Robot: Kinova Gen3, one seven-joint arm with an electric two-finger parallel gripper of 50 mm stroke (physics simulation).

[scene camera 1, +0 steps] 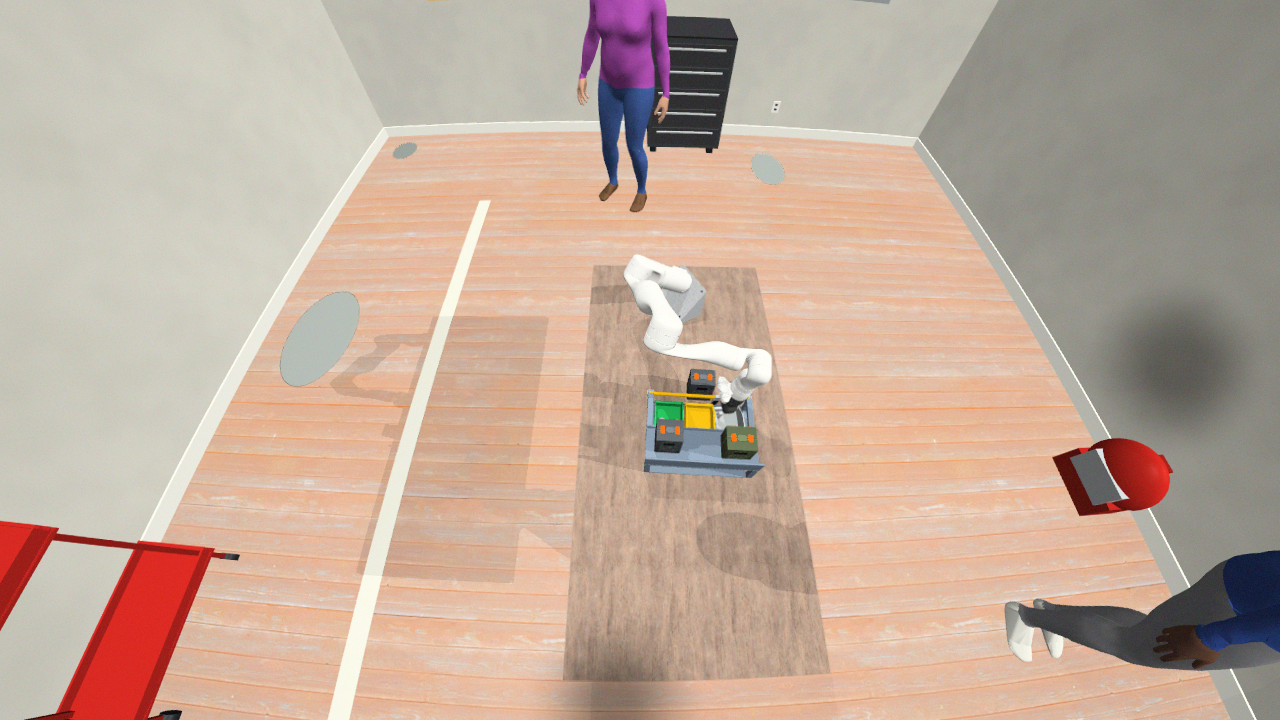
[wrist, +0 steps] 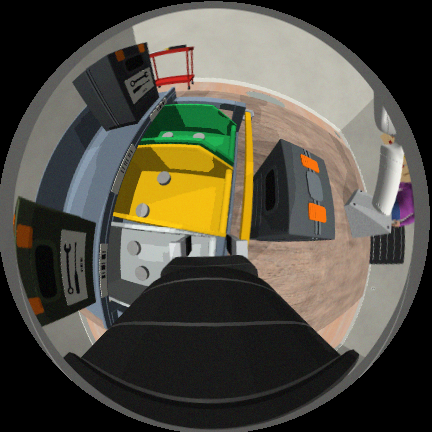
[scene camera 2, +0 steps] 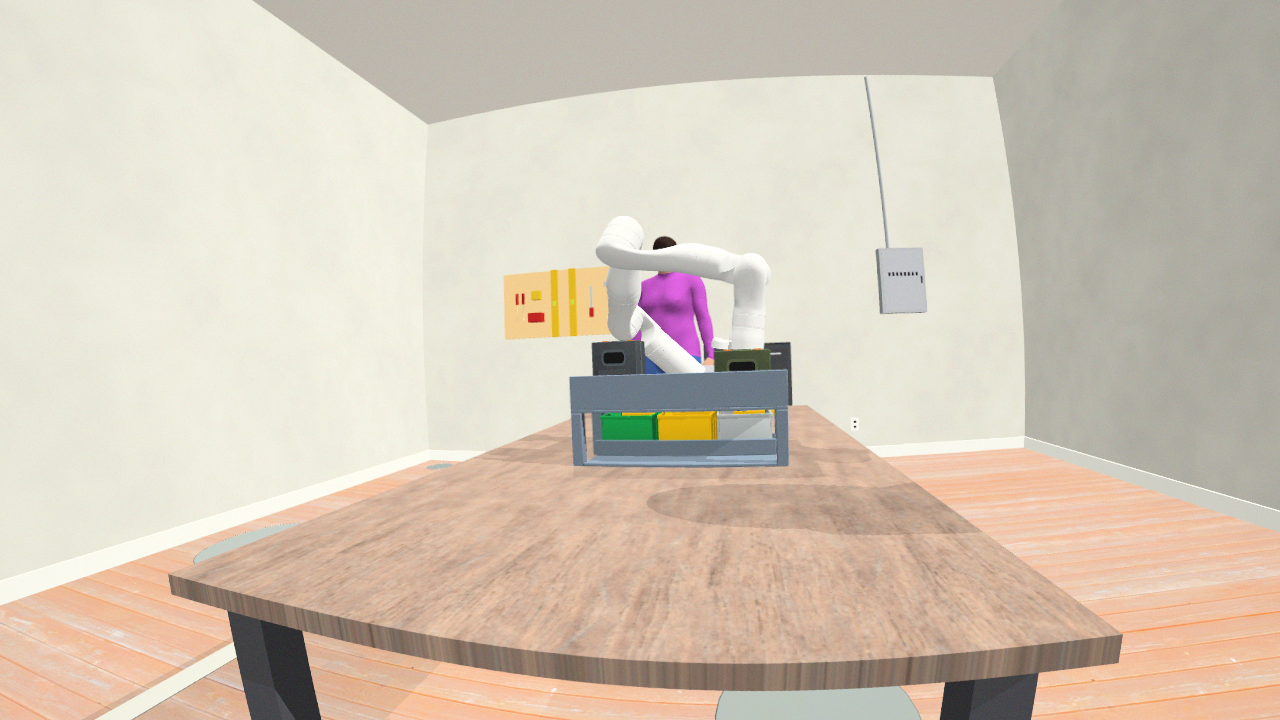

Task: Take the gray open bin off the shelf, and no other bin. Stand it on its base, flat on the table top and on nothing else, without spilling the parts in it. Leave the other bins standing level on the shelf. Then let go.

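Where they show: gripper, fingertip midpoint: (wrist: 208, 242); arm's base, link origin: (scene camera 1: 682, 282) (wrist: 380, 207).
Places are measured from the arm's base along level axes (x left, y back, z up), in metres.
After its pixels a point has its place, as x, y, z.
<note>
The gray open bin (scene camera 1: 735, 419) {0.085, -0.597, -0.107} (scene camera 2: 744, 426) {0.026, -0.719, -0.059} (wrist: 155, 245) {0.013, -0.640, -0.108} sits on the blue-gray shelf (scene camera 1: 702, 450) {-0.087, -0.719, -0.015} (scene camera 2: 677, 392) {-0.098, -0.777, 0.013} (wrist: 95, 165) {-0.092, -0.704, -0.015}, at the end of the row beside the yellow bin (scene camera 1: 699, 416) {-0.046, -0.563, -0.108} (scene camera 2: 687, 426) {-0.077, -0.690, -0.057} (wrist: 190, 195) {-0.065, -0.578, -0.108}. Two round gray parts show in it. The green bin (scene camera 1: 667, 412) {-0.162, -0.529, -0.107} (scene camera 2: 629, 427) {-0.185, -0.664, -0.058} (wrist: 190, 117) {-0.220, -0.575, -0.069} stands beyond the yellow one. My gripper (wrist: 208, 242) {0.011, -0.555, -0.096} is open and empty, over the gray bin's front end. In the wrist view one finger shows over the bin's inside and the other past its front wall. The gripper body hides part of the bin.
A yellow bar (scene camera 1: 680, 394) {-0.110, -0.488, -0.051} (wrist: 248, 175) {-0.068, -0.499, -0.052} runs along the shelf's front. A dark case (scene camera 1: 701, 382) {-0.039, -0.483, 0.014} (wrist: 295, 195) {-0.018, -0.490, 0.013} stands on the table before it. Another dark case (scene camera 1: 668, 438) {-0.210, -0.699, 0.105} (scene camera 2: 617, 360) {-0.201, -0.710, 0.070} (wrist: 120, 90) {-0.151, -0.648, 0.048} and an olive case (scene camera 1: 740, 445) {0.013, -0.750, 0.081} (scene camera 2: 742, 360) {0.017, -0.767, 0.063} (wrist: 55, 265) stand on the shelf top.
</note>
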